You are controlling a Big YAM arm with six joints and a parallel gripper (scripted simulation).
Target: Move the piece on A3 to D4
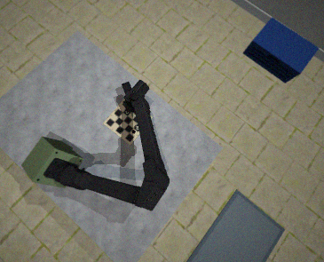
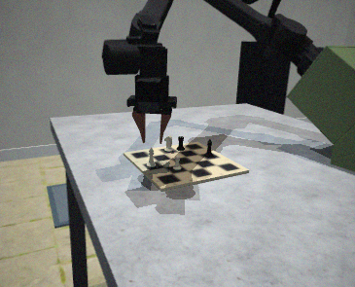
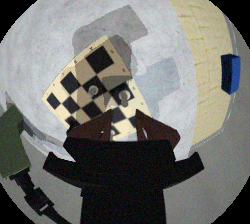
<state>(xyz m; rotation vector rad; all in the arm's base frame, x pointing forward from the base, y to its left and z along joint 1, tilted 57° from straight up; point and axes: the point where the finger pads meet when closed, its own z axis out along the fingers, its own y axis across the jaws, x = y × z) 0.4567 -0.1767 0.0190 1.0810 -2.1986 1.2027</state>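
Right now my hand is 40 mm past the white pawn, 50 mm to the right of it and 50 mm above it. Round my hand: chessboard: 80 mm behind, 20 mm to the left, 60 mm below.
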